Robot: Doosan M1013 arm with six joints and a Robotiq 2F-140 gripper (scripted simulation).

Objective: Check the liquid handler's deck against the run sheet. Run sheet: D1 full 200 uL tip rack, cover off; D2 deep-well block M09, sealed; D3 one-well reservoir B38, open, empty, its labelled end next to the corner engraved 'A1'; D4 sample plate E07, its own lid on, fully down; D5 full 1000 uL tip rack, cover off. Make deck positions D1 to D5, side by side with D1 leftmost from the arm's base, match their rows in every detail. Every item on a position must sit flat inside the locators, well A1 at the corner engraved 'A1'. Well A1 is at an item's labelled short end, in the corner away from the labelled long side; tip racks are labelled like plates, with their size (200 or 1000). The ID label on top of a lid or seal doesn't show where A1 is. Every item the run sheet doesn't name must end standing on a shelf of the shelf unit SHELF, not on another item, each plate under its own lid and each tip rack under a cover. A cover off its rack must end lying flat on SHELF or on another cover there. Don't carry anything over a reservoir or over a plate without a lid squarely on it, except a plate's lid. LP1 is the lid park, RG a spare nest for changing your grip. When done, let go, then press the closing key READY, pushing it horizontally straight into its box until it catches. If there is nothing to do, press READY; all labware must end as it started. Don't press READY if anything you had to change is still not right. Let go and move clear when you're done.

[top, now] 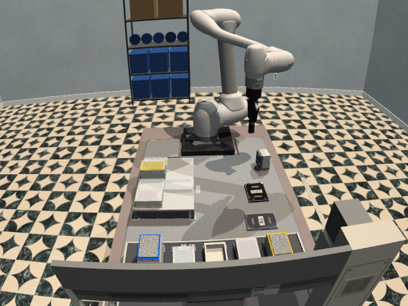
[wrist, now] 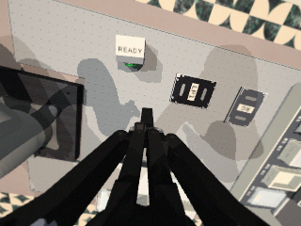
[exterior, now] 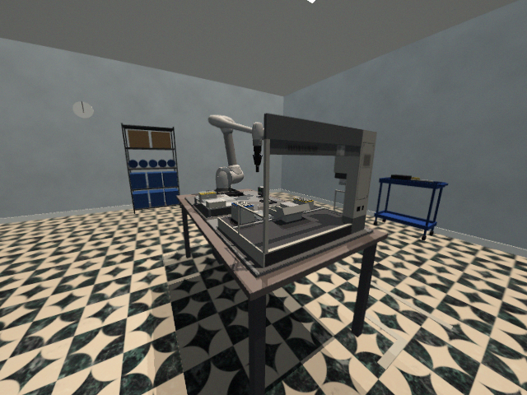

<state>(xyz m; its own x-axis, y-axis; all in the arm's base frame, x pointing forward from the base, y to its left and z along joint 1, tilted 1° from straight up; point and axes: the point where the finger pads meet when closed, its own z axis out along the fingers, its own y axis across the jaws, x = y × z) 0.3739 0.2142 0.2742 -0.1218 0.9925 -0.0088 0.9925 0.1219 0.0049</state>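
My gripper is now 60 mm past the ready key box, 80 mm to the right of it and 240 mm above it. The rest, counted from my hand: black nest 160 mm ahead, 20 mm to the left, 300 mm below; then dark nest marked RG 380 mm ahead, 300 mm below; then shelf unit 110 mm ahead, 450 mm to the right, 240 mm below.
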